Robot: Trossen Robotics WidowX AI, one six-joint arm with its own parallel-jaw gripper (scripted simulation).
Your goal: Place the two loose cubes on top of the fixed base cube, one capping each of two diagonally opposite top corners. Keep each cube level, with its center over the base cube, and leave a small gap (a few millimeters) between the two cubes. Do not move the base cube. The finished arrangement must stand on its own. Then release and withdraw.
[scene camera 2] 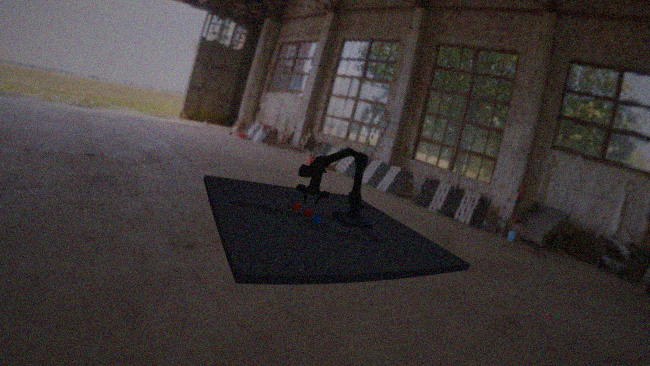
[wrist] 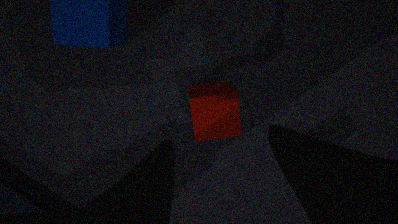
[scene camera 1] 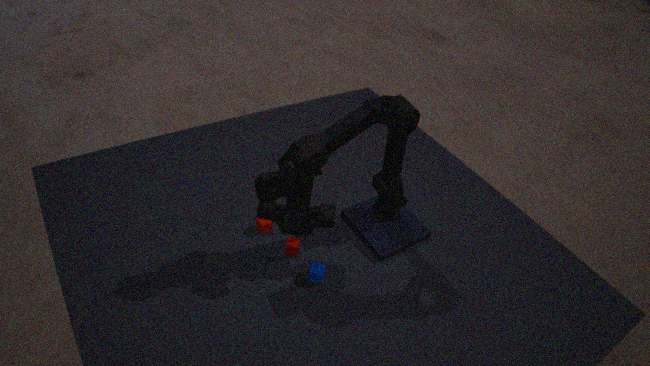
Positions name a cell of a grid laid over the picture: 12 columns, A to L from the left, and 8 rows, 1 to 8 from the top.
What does the gripper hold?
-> Nothing.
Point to a red cube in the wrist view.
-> G4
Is the gripper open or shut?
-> Open.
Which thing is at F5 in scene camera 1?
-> The gripper.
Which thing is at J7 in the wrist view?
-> The gripper.
